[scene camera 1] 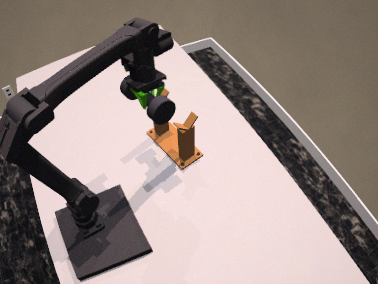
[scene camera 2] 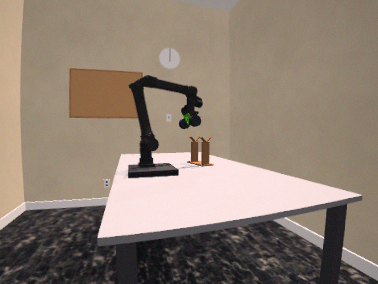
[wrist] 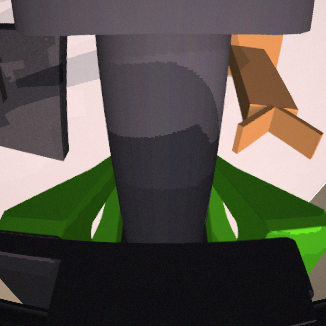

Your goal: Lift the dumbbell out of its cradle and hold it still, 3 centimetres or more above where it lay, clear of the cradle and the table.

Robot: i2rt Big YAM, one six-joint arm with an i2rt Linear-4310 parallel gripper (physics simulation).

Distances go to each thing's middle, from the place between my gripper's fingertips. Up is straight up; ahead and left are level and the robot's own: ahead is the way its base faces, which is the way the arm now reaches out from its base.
My hand is 2 cm to the right of the dark grey dumbbell (scene camera 1: 160, 109) and 2 cm below it. The rest, counted from my hand: orange-brown cradle (scene camera 1: 179, 144): 18 cm below, 9 cm ahead, 3 cm to the left.
